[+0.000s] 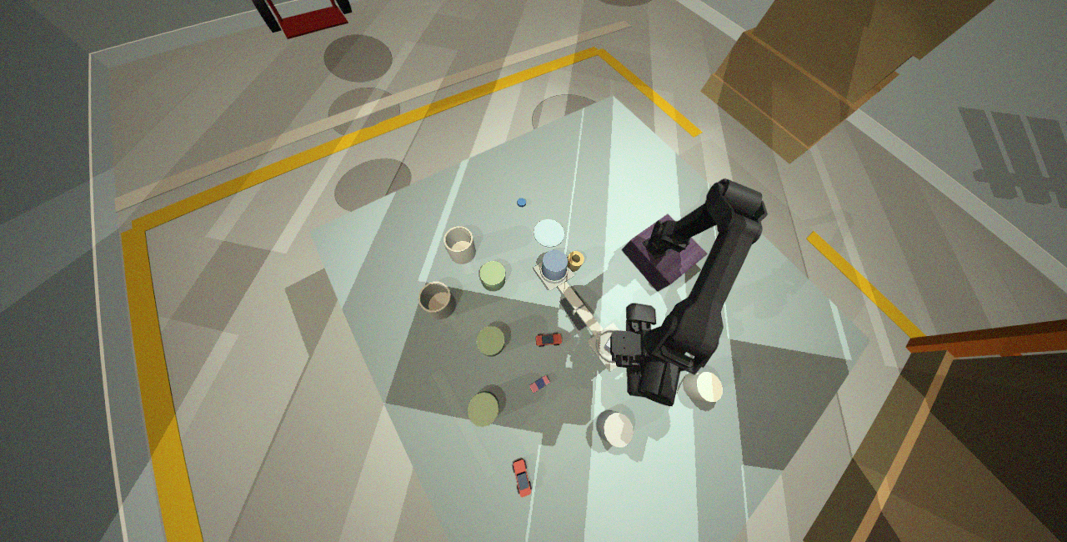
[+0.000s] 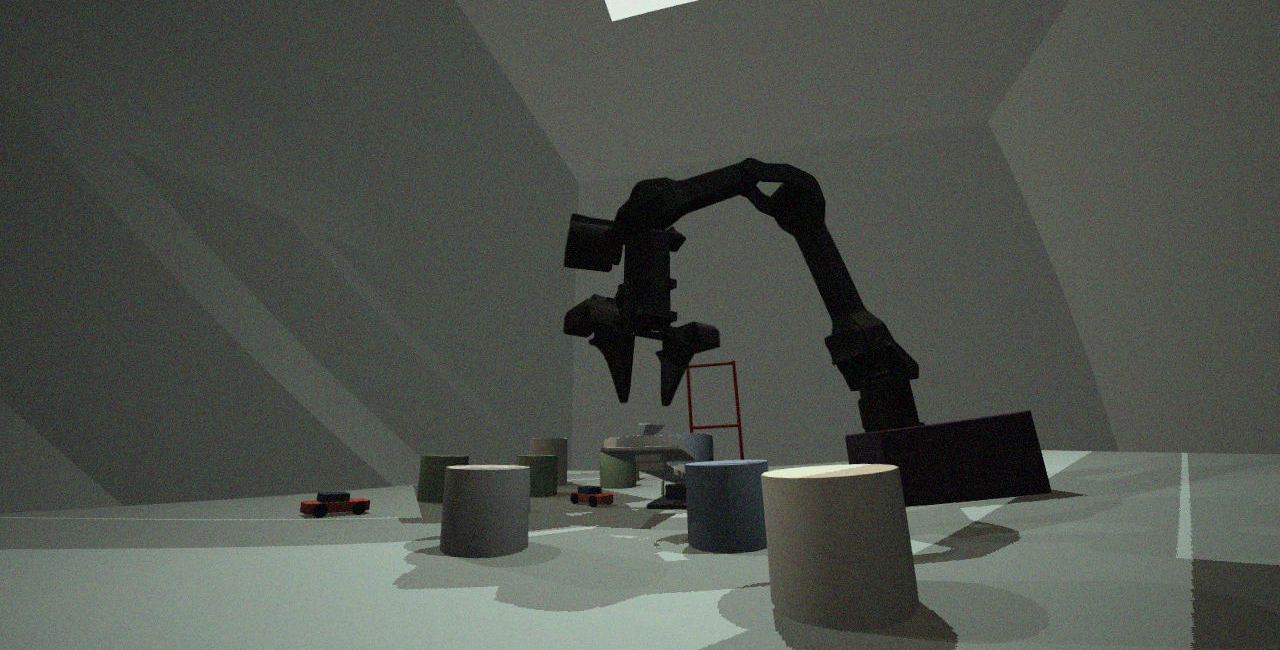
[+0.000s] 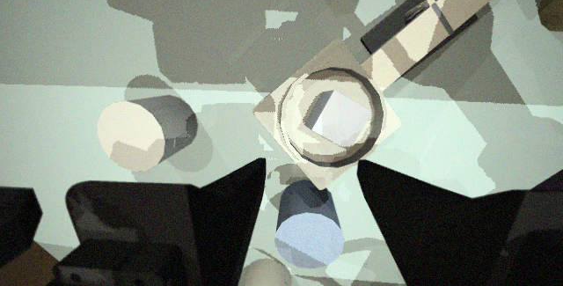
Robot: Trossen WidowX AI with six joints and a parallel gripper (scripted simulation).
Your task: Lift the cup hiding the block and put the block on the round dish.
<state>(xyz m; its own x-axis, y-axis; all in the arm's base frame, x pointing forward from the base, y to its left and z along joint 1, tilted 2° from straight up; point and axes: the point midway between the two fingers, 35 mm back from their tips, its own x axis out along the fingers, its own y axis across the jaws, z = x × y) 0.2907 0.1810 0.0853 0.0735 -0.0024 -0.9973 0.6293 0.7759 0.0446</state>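
Now: gripper tip 40 mm above the pale grey block and 30 mm to the left of it. Round my gripper tip: pale round dish 410 mm to the right, 120 mm below, 60 mm behind; then pink-and-blue block 200 mm ahead, 120 mm below, 40 mm to the right; then yellow tape roll 280 mm to the right, 100 mm below, 70 mm behind.
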